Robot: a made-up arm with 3 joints. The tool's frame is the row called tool. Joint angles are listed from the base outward.
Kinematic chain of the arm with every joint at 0, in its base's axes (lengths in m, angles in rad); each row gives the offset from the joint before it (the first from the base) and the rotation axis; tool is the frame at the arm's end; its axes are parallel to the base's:
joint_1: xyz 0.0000 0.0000 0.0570 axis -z
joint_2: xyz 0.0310 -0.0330 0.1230 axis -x
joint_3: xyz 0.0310 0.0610 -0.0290 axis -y
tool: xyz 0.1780 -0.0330 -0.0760
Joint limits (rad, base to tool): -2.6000..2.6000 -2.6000..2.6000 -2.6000..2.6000
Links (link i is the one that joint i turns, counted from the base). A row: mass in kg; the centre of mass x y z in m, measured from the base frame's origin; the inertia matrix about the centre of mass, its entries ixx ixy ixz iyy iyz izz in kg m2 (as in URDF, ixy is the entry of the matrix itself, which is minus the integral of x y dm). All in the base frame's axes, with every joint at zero. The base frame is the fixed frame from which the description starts. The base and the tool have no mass.
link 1: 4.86; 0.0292 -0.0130 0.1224; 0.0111 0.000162 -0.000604 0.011 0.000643 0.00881
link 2: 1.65; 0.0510 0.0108 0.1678; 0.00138 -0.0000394 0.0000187 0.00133 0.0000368 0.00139
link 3: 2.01; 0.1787 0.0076 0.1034; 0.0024 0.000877 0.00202 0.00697 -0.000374 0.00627
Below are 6 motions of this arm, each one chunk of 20 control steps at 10 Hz.
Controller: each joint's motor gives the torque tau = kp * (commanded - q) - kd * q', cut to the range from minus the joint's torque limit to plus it. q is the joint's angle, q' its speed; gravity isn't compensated. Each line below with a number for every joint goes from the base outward.
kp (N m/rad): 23 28 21
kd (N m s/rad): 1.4 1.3 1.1
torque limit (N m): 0.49 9 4.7
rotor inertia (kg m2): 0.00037 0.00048 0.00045
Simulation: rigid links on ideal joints. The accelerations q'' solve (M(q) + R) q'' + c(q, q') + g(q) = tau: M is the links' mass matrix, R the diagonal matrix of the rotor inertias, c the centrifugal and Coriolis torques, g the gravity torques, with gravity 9.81 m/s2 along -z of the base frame. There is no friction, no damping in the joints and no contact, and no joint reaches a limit. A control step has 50 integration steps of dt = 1/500 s. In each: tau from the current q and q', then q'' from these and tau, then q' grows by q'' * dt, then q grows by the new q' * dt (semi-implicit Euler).
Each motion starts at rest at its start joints. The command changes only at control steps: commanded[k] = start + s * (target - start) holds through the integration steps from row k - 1 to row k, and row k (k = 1, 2, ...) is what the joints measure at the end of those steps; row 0 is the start. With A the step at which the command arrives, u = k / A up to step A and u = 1 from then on. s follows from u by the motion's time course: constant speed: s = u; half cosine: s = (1 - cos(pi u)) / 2; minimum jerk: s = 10 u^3 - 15 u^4 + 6 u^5; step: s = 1 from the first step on.
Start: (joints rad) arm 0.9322 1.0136 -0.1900
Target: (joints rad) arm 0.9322 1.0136 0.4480
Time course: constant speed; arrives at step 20
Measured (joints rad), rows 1 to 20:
1: 0.9319 0.9804 -0.2106
2: 0.9350 0.9813 -0.1867
3: 0.9330 0.9829 -0.1541
4: 0.9303 0.9841 -0.1216
5: 0.9298 0.9859 -0.0904
6: 0.9307 0.9880 -0.0598
7: 0.9312 0.9900 -0.0289
8: 0.9311 0.9919 0.0025
9: 0.9309 0.9938 0.0340
10: 0.9309 0.9958 0.0654
11: 0.9309 0.9978 0.0968
12: 0.9310 0.9999 0.1283
13: 0.9310 1.0020 0.1599
14: 0.9310 1.0041 0.1915
15: 0.9310 1.0062 0.2233
16: 0.9310 1.0084 0.2550
17: 0.9310 1.0106 0.2869
18: 0.9310 1.0128 0.3188
19: 0.9310 1.0150 0.3508
20: 0.9310 1.0172 0.3829

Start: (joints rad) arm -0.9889 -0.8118 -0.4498
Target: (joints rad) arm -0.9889 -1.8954 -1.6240
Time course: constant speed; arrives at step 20
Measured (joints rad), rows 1 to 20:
1: -0.9808 -0.7605 -0.5432
2: -0.9906 -0.8005 -0.6131
3: -0.9961 -0.8625 -0.6628
4: -0.9937 -0.9123 -0.7142
5: -0.9920 -0.9631 -0.7667
6: -0.9922 -1.0155 -0.8205
7: -0.9926 -1.0680 -0.8747
8: -0.9925 -1.1208 -0.9290
9: -0.9923 -1.1741 -0.9836
10: -0.9921 -1.2280 -1.0389
11: -0.9920 -1.2824 -1.0947
12: -0.9919 -1.3373 -1.1512
13: -0.9918 -1.3930 -1.2083
14: -0.9916 -1.4492 -1.2661
15: -0.9915 -1.5062 -1.3247
16: -0.9914 -1.5639 -1.3841
17: -0.9912 -1.6223 -1.4443
18: -0.9911 -1.6815 -1.5052
19: -0.9910 -1.7414 -1.5670
20: -0.9909 -1.8020 -1.6296

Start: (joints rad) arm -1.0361 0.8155 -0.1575
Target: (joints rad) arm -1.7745 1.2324 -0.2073
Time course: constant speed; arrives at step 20
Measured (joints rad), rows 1 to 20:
1: -1.0661 0.8153 -0.2203
2: -1.0955 0.8352 -0.2310
3: -1.1364 0.8532 -0.2285
4: -1.1786 0.8709 -0.2268
5: -1.2162 0.8900 -0.2278
6: -1.2515 0.9097 -0.2298
7: -1.2875 0.9289 -0.2312
8: -1.3247 0.9479 -0.2319
9: -1.3620 0.9670 -0.2326
10: -1.3991 0.9861 -0.2335
11: -1.4359 1.0053 -0.2345
12: -1.4727 1.0245 -0.2354
13: -1.5097 1.0436 -0.2363
14: -1.5467 1.0628 -0.2371
15: -1.5836 1.0820 -0.2380
16: -1.6206 1.1012 -0.2388
17: -1.6575 1.1205 -0.2396
18: -1.6944 1.1397 -0.2404
19: -1.7314 1.1590 -0.2412
20: -1.7683 1.1783 -0.2420

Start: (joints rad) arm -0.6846 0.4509 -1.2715
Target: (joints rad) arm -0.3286 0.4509 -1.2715
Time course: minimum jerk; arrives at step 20
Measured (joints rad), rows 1 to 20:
1: -0.6840 0.4493 -1.2638
2: -0.6827 0.4488 -1.2623
3: -0.6764 0.4491 -1.2631
4: -0.6659 0.4493 -1.2633
5: -0.6506 0.4493 -1.2633
6: -0.6302 0.4494 -1.2635
7: -0.6052 0.4496 -1.2637
8: -0.5765 0.4497 -1.2639
9: -0.5451 0.4498 -1.2640
10: -0.5121 0.4499 -1.2641
11: -0.4789 0.4499 -1.2642
12: -0.4468 0.4500 -1.2642
13: -0.4170 0.4500 -1.2642
14: -0.3907 0.4499 -1.2642
15: -0.3687 0.4498 -1.2640
16: -0.3517 0.4497 -1.2639
17: -0.3397 0.4496 -1.2637
18: -0.3325 0.4494 -1.2635
19: -0.3293 0.4493 -1.2633
20: -0.3286 0.4492 -1.2632

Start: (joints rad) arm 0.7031 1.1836 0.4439
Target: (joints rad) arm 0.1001 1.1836 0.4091
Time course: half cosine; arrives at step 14
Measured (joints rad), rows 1 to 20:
1: 0.6932 1.1805 0.4061
2: 0.6847 1.1807 0.3930
3: 0.6533 1.1800 0.3905
4: 0.6026 1.1788 0.3913
5: 0.5428 1.1780 0.3906
6: 0.4793 1.1776 0.3875
7: 0.4132 1.1773 0.3836
8: 0.3456 1.1769 0.3800
9: 0.2797 1.1765 0.3772
10: 0.2197 1.1761 0.3746
11: 0.1692 1.1759 0.3721
12: 0.1310 1.1759 0.3698
13: 0.1066 1.1761 0.3680
14: 0.0968 1.1763 0.3669
15: 0.0975 1.1767 0.3653
16: 0.1003 1.1771 0.3634
17: 0.1012 1.1771 0.3630
18: 0.1005 1.1770 0.3635
19: 0.0999 1.1769 0.3639
20: 0.0999 1.1770 0.3638

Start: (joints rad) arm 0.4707 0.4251 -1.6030
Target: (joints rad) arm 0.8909 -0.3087 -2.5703
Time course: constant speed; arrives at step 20
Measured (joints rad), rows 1 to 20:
1: 0.4880 0.3963 -1.6062
2: 0.5088 0.3615 -1.6485
3: 0.5315 0.3293 -1.6949
4: 0.5524 0.2971 -1.7379
5: 0.5733 0.2647 -1.7813
6: 0.5943 0.2322 -1.8250
7: 0.6153 0.1996 -1.8688
8: 0.6363 0.1668 -1.9127
9: 0.6573 0.1339 -1.9568
10: 0.6783 0.1008 -2.0011
11: 0.6993 0.0676 -2.0456
12: 0.7204 0.0341 -2.0903
13: 0.7414 0.0004 -2.1353
14: 0.7624 -0.0335 -2.1806
15: 0.7835 -0.0677 -2.2262
16: 0.8045 -0.1021 -2.2721
17: 0.8255 -0.1369 -2.3183
18: 0.8465 -0.1719 -2.3649
19: 0.8675 -0.2073 -2.4119
20: 0.8885 -0.2431 -2.4592

